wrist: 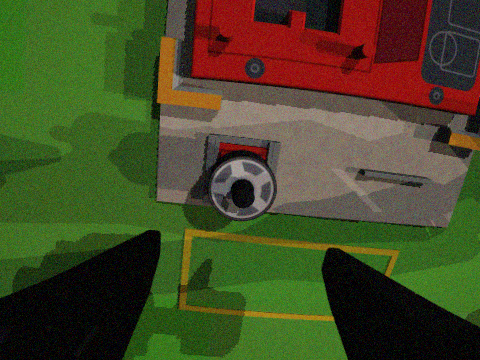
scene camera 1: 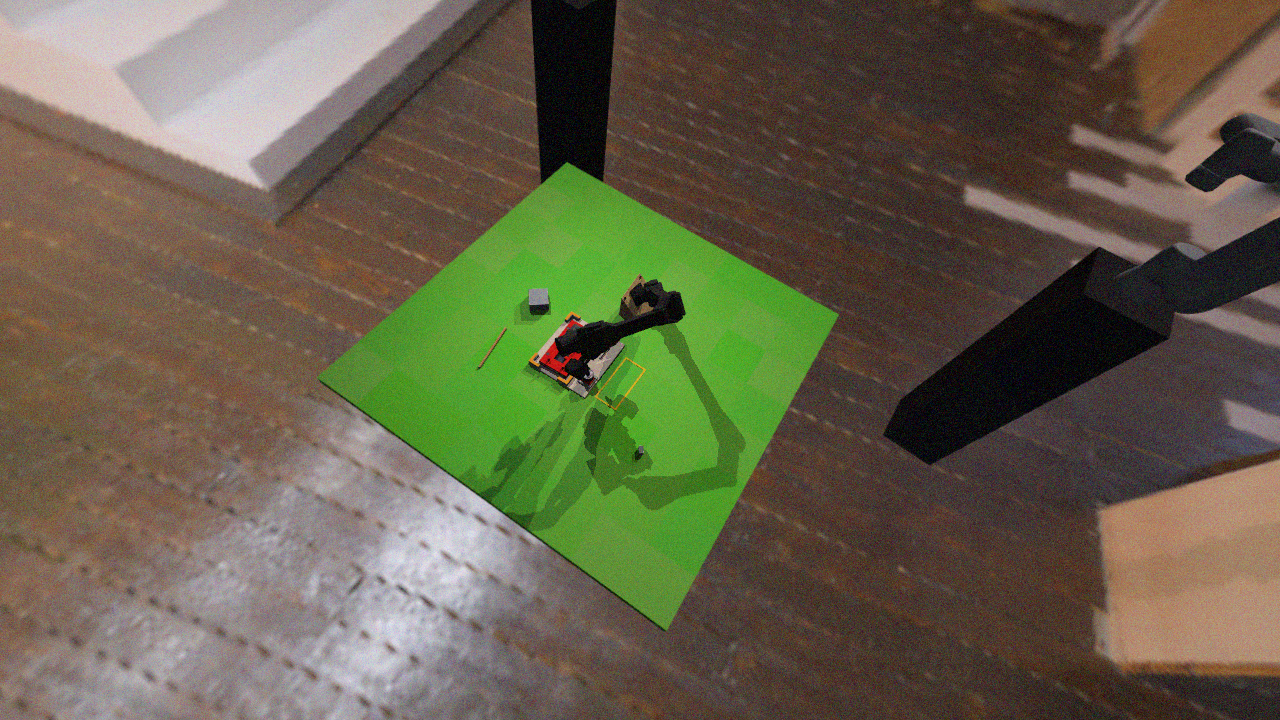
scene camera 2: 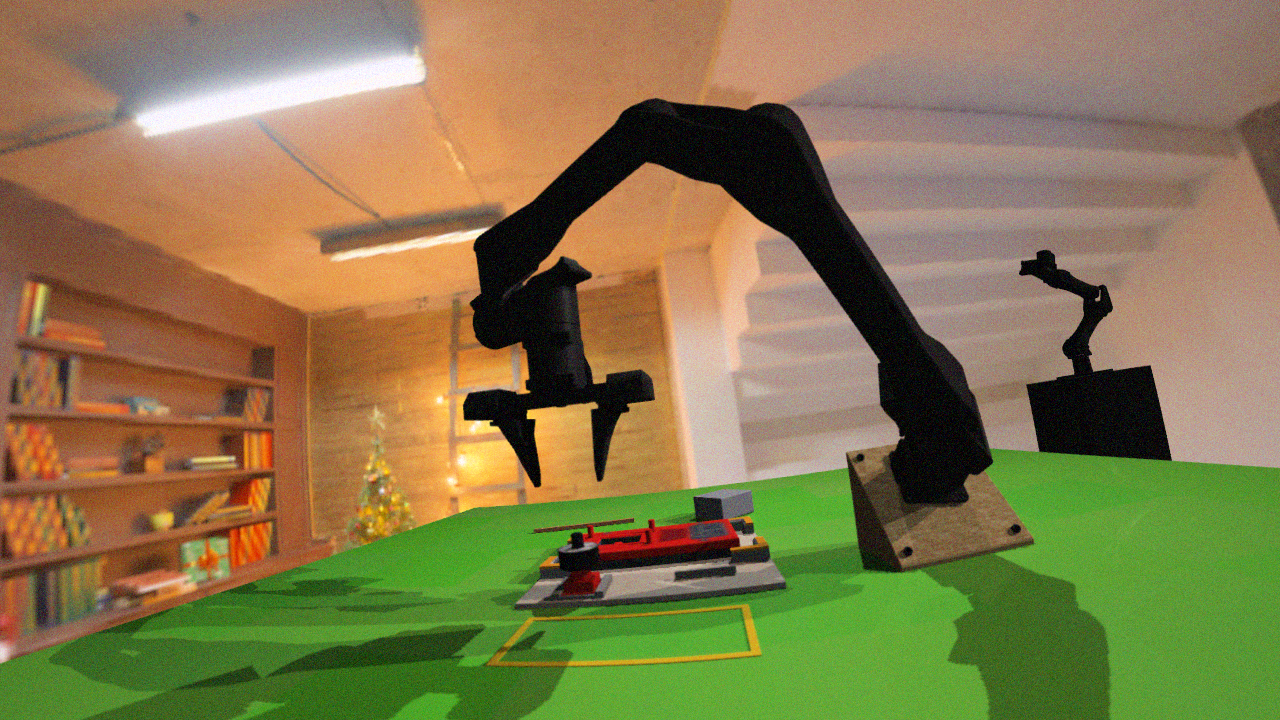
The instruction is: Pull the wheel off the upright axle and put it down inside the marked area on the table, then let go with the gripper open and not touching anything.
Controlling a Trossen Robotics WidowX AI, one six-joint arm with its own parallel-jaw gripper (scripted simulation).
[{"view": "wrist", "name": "my gripper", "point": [244,251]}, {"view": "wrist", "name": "red block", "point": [419,60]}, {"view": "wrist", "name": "grey base plate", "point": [344,157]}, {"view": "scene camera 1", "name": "red block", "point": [552,359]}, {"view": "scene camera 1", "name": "grey base plate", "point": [599,365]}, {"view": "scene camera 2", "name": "my gripper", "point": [568,484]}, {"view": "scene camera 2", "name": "grey cube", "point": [722,504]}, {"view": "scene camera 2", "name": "red block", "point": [705,540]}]
